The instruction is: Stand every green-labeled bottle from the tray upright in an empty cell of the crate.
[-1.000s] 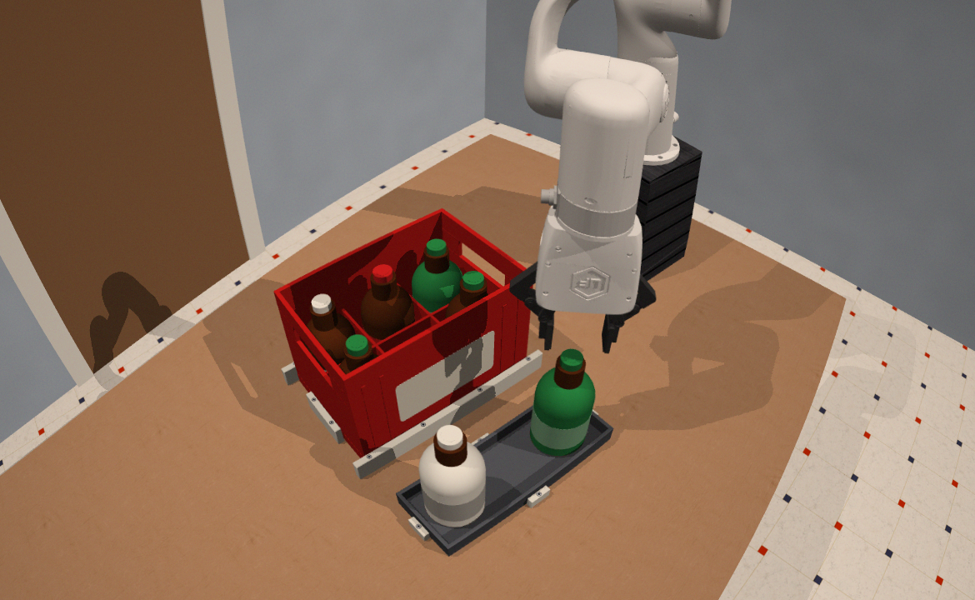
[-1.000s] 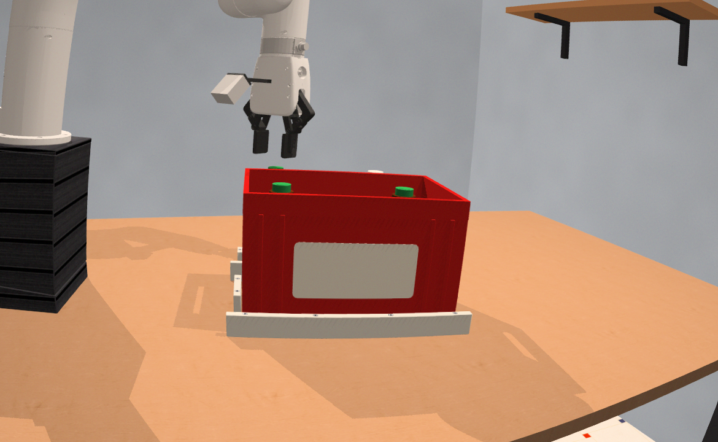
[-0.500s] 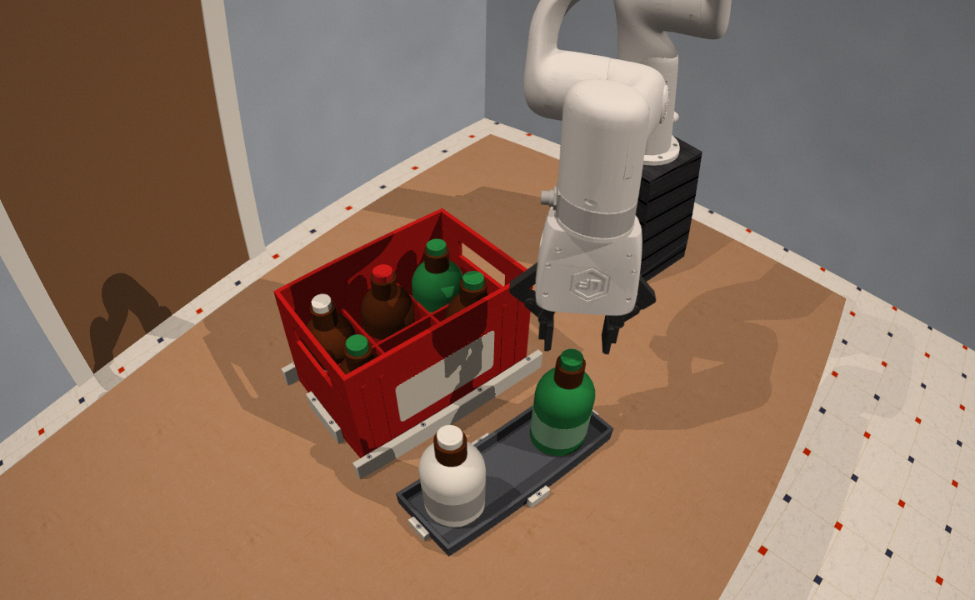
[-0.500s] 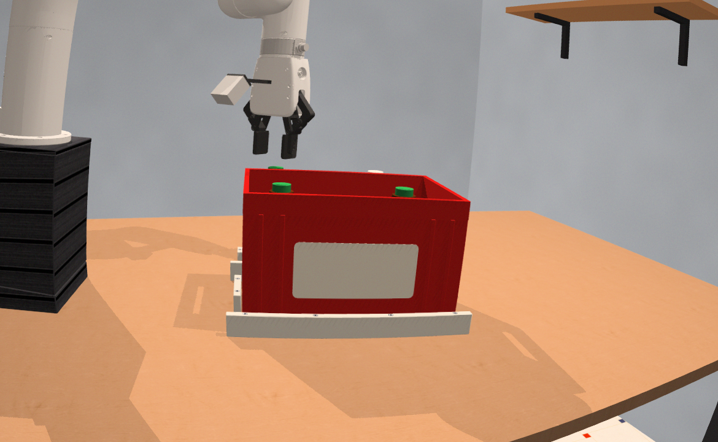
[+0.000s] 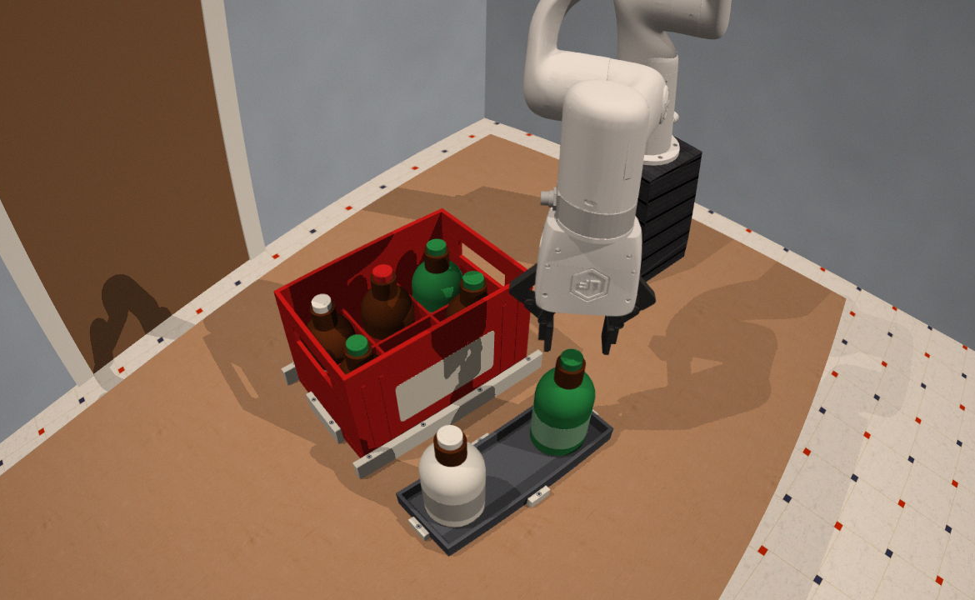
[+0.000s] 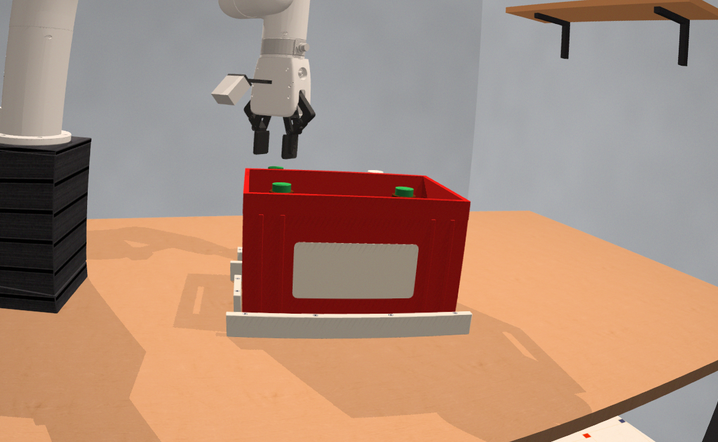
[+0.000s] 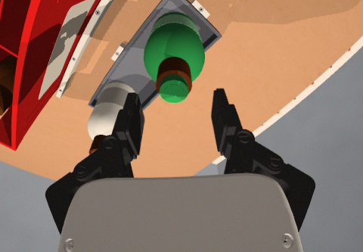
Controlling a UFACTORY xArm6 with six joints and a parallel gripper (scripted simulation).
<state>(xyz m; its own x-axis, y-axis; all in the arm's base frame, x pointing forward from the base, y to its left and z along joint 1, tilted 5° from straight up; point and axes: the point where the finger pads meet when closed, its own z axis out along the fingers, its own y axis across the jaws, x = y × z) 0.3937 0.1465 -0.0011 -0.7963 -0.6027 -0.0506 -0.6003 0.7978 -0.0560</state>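
The green bottle lies 110 mm below my hand. The rest, counted from my hand: dark tray (90 mm ahead, 10 mm to the right, 180 mm below); then crate (60 mm ahead, 220 mm to the right, 110 mm below); then white-labeled bottle (170 mm ahead, 30 mm to the right, 110 mm below).
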